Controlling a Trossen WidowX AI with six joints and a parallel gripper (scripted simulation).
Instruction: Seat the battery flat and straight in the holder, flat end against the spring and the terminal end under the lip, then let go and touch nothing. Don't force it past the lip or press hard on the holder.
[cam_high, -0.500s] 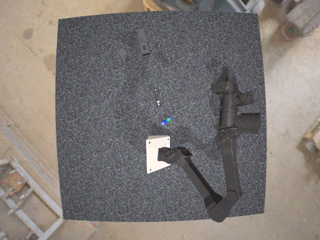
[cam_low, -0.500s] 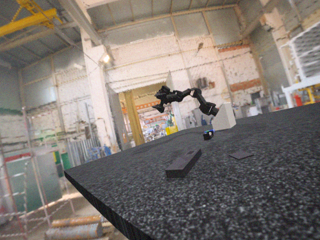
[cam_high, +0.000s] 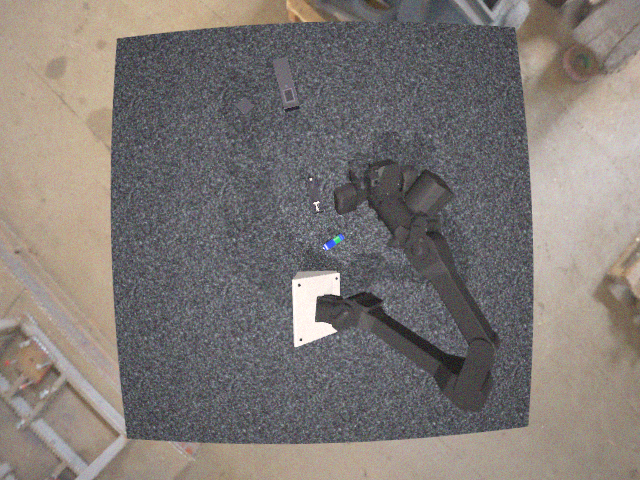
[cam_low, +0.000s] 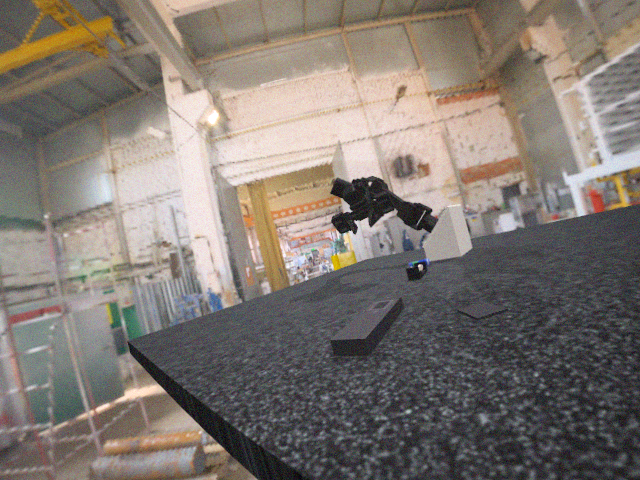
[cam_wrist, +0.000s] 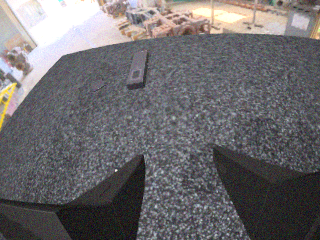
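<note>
Now: the green battery 180 mm behind my gripper tip, 40 mm to the left of it and 140 mm below it. Also, from my gripper tip: dark square tile (210 mm ahead, 330 mm to the left, 150 mm below); then dark rectangular block (280 mm ahead, 210 mm to the left, 140 mm below); then spring (80 mm behind, 90 mm to the left, 140 mm below).
</note>
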